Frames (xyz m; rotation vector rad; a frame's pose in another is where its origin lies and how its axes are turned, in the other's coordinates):
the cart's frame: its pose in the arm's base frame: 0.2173 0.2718 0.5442 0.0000 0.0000 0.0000
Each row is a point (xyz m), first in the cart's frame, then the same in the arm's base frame.
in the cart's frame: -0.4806 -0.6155 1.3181
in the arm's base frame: -0.2633 -0.3437 1.8623
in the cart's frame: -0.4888 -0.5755 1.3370
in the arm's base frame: -0.2715 -0.3037 1.8812
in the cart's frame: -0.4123 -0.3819 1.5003
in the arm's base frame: -0.1950 -0.1101 2.0445
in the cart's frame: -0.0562 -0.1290 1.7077
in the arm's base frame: 0.1611 0.1428 2.2519
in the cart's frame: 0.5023 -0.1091 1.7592
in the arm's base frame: 0.7196 0.1627 2.3034
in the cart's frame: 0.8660 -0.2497 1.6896
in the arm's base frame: 1.0833 0.0221 2.2338
